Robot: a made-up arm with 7 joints. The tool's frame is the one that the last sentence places.
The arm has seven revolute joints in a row. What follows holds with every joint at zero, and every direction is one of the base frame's. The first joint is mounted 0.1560 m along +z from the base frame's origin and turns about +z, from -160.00 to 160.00 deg. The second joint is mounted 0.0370 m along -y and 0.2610 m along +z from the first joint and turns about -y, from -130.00 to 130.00 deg. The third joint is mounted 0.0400 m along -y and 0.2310 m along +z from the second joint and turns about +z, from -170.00 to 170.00 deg. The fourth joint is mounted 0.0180 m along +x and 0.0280 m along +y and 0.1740 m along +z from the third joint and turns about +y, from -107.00 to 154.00 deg. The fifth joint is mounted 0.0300 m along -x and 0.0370 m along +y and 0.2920 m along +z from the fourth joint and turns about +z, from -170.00 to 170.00 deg. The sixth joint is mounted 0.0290 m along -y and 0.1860 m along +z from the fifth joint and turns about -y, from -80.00 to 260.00 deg. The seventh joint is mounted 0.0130 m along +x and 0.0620 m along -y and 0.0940 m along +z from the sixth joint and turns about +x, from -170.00 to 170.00 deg. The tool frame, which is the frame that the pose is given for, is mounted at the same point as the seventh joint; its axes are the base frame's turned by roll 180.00, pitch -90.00 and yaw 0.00 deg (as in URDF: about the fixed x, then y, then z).
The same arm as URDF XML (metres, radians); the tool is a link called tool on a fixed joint. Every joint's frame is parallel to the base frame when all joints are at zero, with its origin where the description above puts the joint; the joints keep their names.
<robot name="arm">
  <joint name="tool_fixed" type="fixed">
    <parent link="link7"/>
    <child link="tool"/>
    <origin xyz="0 0 0" rpy="3.1416 -1.5708 0"/>
  </joint>
  <joint name="joint 7" type="revolute">
    <parent link="link6"/>
    <child link="link7"/>
    <origin xyz="0.013 -0.062 0.094" rpy="0 0 0"/>
    <axis xyz="1 0 0"/>
    <limit lower="-2.9671" upper="2.9671"/>
  </joint>
  <joint name="joint 6" type="revolute">
    <parent link="link5"/>
    <child link="link6"/>
    <origin xyz="0 -0.029 0.186" rpy="0 0 0"/>
    <axis xyz="0 -1 0"/>
    <limit lower="-1.3963" upper="4.5379"/>
  </joint>
  <joint name="joint 5" type="revolute">
    <parent link="link4"/>
    <child link="link5"/>
    <origin xyz="-0.03 0.037 0.292" rpy="0 0 0"/>
    <axis xyz="0 0 1"/>
    <limit lower="-2.9671" upper="2.9671"/>
  </joint>
  <joint name="joint 4" type="revolute">
    <parent link="link3"/>
    <child link="link4"/>
    <origin xyz="0.018 0.028 0.174" rpy="0 0 0"/>
    <axis xyz="0 1 0"/>
    <limit lower="-1.8675" upper="2.6878"/>
  </joint>
  <joint name="joint 3" type="revolute">
    <parent link="link2"/>
    <child link="link3"/>
    <origin xyz="0 -0.04 0.231" rpy="0 0 0"/>
    <axis xyz="0 0 1"/>
    <limit lower="-2.9671" upper="2.9671"/>
  </joint>
  <joint name="joint 2" type="revolute">
    <parent link="link1"/>
    <child link="link2"/>
    <origin xyz="0 -0.037 0.261" rpy="0 0 0"/>
    <axis xyz="0 -1 0"/>
    <limit lower="-2.2689" upper="2.2689"/>
  </joint>
  <joint name="joint 1" type="revolute">
    <parent link="base"/>
    <child link="link1"/>
    <origin xyz="0 0 0.156" rpy="0 0 0"/>
    <axis xyz="0 0 1"/>
    <limit lower="-2.7925" upper="2.7925"/>
  </joint>
  <link name="base"/>
  <link name="link1"/>
  <link name="link2"/>
  <link name="link3"/>
  <link name="link4"/>
  <link name="link5"/>
  <link name="link6"/>
  <link name="link7"/>
  <link name="tool"/>
</robot>

